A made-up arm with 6 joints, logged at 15 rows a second.
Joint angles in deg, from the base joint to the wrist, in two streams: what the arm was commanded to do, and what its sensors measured. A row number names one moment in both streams.
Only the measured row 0 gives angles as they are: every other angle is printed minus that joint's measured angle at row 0.
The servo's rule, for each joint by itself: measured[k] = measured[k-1] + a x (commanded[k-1-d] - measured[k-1]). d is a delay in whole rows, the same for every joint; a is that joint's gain. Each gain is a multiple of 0.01, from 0.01 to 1. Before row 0 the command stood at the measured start. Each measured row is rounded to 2 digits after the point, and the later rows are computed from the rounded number. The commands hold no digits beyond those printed.
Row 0, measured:
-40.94 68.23 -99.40 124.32 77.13 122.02
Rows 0 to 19, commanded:
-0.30 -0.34 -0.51 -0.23 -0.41 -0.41
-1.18 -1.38 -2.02 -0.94 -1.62 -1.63
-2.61 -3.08 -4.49 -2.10 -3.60 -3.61
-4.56 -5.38 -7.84 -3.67 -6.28 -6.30
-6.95 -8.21 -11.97 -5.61 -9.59 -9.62
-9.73 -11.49 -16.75 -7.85 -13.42 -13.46
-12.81 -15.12 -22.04 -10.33 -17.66 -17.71
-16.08 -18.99 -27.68 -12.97 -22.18 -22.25
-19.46 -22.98 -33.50 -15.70 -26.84 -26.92
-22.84 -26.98 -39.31 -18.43 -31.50 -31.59
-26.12 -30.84 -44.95 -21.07 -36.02 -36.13
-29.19 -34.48 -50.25 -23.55 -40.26 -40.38
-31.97 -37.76 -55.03 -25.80 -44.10 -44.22
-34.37 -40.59 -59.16 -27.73 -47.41 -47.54
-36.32 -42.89 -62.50 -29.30 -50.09 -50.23
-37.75 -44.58 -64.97 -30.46 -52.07 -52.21
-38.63 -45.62 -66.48 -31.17 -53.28 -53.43
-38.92 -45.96 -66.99 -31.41 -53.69 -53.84
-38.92 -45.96 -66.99 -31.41 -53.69 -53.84
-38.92 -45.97 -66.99 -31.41 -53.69 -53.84
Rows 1 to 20, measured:
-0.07 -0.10 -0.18 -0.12 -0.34 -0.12
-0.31 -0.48 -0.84 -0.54 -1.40 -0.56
-0.82 -1.26 -2.15 -1.34 -3.23 -1.44
-1.64 -2.50 -4.20 -2.53 -5.76 -2.85
-2.81 -4.21 -7.00 -4.10 -8.94 -4.81
-4.33 -6.39 -10.51 -6.01 -12.66 -7.32
-6.20 -9.01 -14.66 -8.21 -16.81 -10.33
-8.37 -12.00 -19.35 -10.64 -21.27 -13.79
-10.81 -15.29 -24.44 -13.22 -25.89 -17.60
-13.46 -18.80 -29.79 -15.88 -30.55 -21.66
-16.25 -22.41 -35.25 -18.53 -35.09 -25.86
-19.10 -26.03 -40.65 -21.09 -39.38 -30.07
-21.93 -29.55 -45.83 -23.49 -43.30 -34.17
-24.67 -32.86 -50.63 -25.65 -46.71 -38.05
-27.23 -35.87 -54.90 -27.51 -49.52 -41.58
-29.54 -38.48 -58.53 -29.01 -51.64 -44.66
-31.54 -40.62 -61.39 -30.11 -53.00 -47.20
-33.16 -42.22 -63.41 -30.77 -53.57 -49.13
-34.43 -43.34 -64.70 -31.10 -53.67 -50.50
-35.42 -44.13 -65.52 -31.26 -53.69 -51.47
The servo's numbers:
d 0
a 0.22 0.30 0.36 0.51 0.83 0.29

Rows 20 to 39, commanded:
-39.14 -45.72 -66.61 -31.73 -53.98 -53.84
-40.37 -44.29 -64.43 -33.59 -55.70 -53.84
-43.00 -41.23 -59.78 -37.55 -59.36 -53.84
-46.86 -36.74 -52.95 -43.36 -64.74 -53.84
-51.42 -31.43 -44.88 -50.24 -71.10 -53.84
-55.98 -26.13 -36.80 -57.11 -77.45 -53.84
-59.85 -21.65 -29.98 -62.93 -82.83 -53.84
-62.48 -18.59 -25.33 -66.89 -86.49 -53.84
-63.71 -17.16 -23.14 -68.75 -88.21 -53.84
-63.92 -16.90 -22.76 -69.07 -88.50 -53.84
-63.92 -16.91 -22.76 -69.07 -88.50 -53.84
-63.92 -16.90 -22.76 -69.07 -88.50 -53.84
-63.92 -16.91 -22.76 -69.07 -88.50 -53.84
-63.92 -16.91 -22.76 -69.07 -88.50 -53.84
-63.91 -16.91 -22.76 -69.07 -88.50 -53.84
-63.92 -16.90 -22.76 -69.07 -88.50 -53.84
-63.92 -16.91 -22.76 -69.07 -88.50 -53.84
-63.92 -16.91 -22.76 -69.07 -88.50 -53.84
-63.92 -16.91 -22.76 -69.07 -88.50 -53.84
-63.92 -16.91 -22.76 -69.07 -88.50 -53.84
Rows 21 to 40, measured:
-36.24 -44.61 -65.91 -31.50 -53.93 -52.16
-37.15 -44.51 -65.38 -32.57 -55.40 -52.65
-38.44 -43.53 -63.36 -35.11 -58.69 -53.00
-40.29 -41.49 -59.61 -39.32 -63.71 -53.24
-42.74 -38.47 -54.31 -44.89 -69.84 -53.41
-45.65 -34.77 -48.01 -51.12 -76.16 -53.53
-48.77 -30.83 -41.52 -57.14 -81.70 -53.62
-51.79 -27.16 -35.69 -62.11 -85.68 -53.68
-54.41 -24.16 -31.17 -65.50 -87.78 -53.73
-56.50 -21.98 -28.14 -67.32 -88.38 -53.76
-58.13 -20.46 -26.20 -68.21 -88.48 -53.78
-59.40 -19.39 -24.96 -68.65 -88.50 -53.80
-60.39 -18.65 -24.17 -68.86 -88.50 -53.81
-61.17 -18.13 -23.66 -68.97 -88.50 -53.82
-61.77 -17.76 -23.34 -69.02 -88.50 -53.83
-62.24 -17.50 -23.13 -69.05 -88.50 -53.83
-62.61 -17.32 -23.00 -69.06 -88.50 -53.83
-62.90 -17.20 -22.91 -69.07 -88.50 -53.83
-63.12 -17.11 -22.86 -69.07 -88.50 -53.83
-63.30 -17.05 -22.82 -69.07 -88.50 -53.83

